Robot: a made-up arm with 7 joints. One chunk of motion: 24 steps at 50 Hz.
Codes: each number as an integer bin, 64 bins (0 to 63) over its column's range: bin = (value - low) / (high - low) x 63, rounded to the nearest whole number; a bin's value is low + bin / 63 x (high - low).
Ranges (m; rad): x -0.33..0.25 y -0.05..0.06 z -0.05..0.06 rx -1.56..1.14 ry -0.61..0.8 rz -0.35..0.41
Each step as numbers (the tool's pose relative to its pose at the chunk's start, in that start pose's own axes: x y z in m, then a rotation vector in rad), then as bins.
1 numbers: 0.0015 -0.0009 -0.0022 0.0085 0.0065 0.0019
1 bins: 36 28 27 37 28 29
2 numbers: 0.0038 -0.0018 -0.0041 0.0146 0.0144 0.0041
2 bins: 36 28 26 37 28 29
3 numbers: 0.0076 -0.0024 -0.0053 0.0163 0.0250 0.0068
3 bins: 37 27 26 37 28 30
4 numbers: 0.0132 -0.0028 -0.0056 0.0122 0.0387 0.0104
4 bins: 37 27 25 37 29 30
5 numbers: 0.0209 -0.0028 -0.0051 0.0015 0.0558 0.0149
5 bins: 38 27 26 36 30 30
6 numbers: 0.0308 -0.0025 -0.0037 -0.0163 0.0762 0.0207
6 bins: 39 27 27 36 31 31
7 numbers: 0.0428 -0.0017 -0.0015 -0.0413 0.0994 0.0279
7 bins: 40 28 28 35 32 31
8 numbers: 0.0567 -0.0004 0.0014 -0.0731 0.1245 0.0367
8 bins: 42 28 29 35 33 32
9 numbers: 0.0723 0.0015 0.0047 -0.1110 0.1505 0.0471
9 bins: 44 29 31 34 34 33
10 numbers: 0.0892 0.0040 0.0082 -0.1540 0.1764 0.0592
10 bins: 46 31 33 33 35 34
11 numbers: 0.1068 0.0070 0.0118 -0.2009 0.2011 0.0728
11 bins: 47 33 35 32 36 35
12 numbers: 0.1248 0.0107 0.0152 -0.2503 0.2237 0.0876
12 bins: 49 35 37 31 37 36
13 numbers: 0.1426 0.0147 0.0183 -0.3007 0.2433 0.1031
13 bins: 51 37 39 29 38 38
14 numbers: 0.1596 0.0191 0.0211 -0.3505 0.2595 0.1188
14 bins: 53 40 41 28 39 39
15 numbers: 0.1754 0.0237 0.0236 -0.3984 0.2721 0.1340
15 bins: 55 42 42 27 39 40
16 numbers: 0.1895 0.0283 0.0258 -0.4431 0.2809 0.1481
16 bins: 56 45 43 26 40 41
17 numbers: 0.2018 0.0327 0.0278 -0.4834 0.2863 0.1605
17 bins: 58 47 45 25 40 42
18 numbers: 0.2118 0.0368 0.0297 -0.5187 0.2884 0.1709
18 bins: 59 50 46 24 40 43
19 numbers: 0.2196 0.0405 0.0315 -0.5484 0.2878 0.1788
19 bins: 60 52 47 24 40 44
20 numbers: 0.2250 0.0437 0.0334 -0.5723 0.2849 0.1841
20 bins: 60 54 48 23 40 44
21 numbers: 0.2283 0.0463 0.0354 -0.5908 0.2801 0.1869
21 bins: 61 55 49 23 40 45
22 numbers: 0.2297 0.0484 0.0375 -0.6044 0.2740 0.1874
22 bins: 61 56 50 22 39 45
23 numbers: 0.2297 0.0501 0.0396 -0.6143 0.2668 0.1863
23 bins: 61 57 51 22 39 44
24 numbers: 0.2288 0.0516 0.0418 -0.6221 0.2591 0.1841
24 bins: 61 58 53 22 39 44
